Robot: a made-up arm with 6 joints.
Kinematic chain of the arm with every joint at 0, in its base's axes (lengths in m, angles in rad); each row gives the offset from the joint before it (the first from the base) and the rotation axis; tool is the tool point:
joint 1: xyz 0 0 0.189 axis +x
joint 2: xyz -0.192 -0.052 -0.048 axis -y
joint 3: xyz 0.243 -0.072 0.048 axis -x
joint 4: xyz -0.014 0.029 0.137 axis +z
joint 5: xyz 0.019 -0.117 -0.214 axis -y
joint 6: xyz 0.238 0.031 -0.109 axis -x
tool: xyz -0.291 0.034 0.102
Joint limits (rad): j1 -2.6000..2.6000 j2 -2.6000..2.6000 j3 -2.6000..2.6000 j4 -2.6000..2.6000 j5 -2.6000..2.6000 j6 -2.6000..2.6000
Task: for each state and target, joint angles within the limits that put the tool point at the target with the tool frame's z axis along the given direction. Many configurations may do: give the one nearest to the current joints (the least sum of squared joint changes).
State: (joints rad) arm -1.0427 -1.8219 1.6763 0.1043 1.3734 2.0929
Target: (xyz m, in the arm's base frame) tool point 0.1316 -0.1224 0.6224 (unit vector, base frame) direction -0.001 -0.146 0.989
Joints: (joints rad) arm -2.0223 -1.2043 2.1549 0.0028 0.7396 2.4686
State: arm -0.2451 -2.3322 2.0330 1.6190 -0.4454 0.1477
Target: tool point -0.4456 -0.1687 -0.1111 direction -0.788 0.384 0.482
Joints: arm 0.0773 -2.5587 2.1678 1.8520 -0.3611 -0.5396
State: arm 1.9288 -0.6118 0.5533 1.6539 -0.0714 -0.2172
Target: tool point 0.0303 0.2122 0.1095 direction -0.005 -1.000 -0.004
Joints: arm 1.9752 -0.3246 0.2576 1.4817 -0.1348 0.3163
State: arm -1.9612 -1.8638 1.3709 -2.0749 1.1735 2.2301
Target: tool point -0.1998 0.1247 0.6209 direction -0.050 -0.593 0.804
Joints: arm -2.5538 -2.0374 1.6753 -1.9935 0.6183 1.5645
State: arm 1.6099 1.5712 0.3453 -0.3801 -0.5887 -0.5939
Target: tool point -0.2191 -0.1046 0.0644 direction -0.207 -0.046 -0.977
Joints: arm 1.2689 1.8998 -0.2743 -0.8212 -0.7630 -0.7642
